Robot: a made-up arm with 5 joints. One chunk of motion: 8 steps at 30 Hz.
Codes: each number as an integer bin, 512 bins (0 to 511) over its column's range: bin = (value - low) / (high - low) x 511, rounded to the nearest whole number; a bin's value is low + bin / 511 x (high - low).
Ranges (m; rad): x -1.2..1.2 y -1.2..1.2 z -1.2..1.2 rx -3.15..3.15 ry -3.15..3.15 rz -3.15..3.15
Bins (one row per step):
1: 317 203 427 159 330 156
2: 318 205 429 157 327 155
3: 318 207 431 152 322 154
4: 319 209 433 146 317 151
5: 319 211 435 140 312 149
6: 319 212 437 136 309 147
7: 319 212 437 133 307 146
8: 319 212 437 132 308 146
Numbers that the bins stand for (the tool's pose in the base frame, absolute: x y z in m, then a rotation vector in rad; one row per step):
1: 0.2888 -0.2466 0.8055 -1.1897 0.9185 -1.2267
2: 0.2935 -0.2372 0.8149 -1.2144 0.8815 -1.2390
3: 0.2935 -0.2278 0.8243 -1.2760 0.8199 -1.2514
4: 0.2982 -0.2184 0.8337 -1.3500 0.7582 -1.2884
5: 0.2982 -0.2090 0.8431 -1.4240 0.6966 -1.3130
6: 0.2982 -0.2043 0.8524 -1.4733 0.6596 -1.3377
7: 0.2982 -0.2043 0.8524 -1.5103 0.6349 -1.3500
8: 0.2982 -0.2043 0.8524 -1.5226 0.6473 -1.3500

